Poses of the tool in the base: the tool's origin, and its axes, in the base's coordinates. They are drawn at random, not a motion.
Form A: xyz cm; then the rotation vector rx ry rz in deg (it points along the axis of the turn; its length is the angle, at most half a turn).
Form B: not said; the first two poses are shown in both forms.
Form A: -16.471 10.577 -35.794 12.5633 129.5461 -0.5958
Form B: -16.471 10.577 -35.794 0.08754 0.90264 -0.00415 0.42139
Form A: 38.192 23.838 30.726 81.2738 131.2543 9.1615
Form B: 38.192 23.838 30.726 0.51272 0.82803 0.05780 0.21941
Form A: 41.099 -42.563 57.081 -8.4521 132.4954 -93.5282
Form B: 41.099 -42.563 57.081 -0.05143 0.80625 -0.56913 0.15298
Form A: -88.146 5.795 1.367 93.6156 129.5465 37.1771
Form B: -88.146 5.795 1.367 0.56500 0.78185 0.22438 0.13832
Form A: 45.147 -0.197 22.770 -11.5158 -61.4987 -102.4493
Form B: 45.147 -0.197 22.770 -0.08310 -0.44376 -0.73926 0.49967
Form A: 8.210 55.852 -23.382 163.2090 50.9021 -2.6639
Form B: 8.210 55.852 -23.382 0.95158 0.29678 -0.01553 0.07860
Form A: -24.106 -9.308 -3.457 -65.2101 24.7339 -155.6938
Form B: -24.106 -9.308 -3.457 -0.38095 0.14449 -0.90955 0.08193
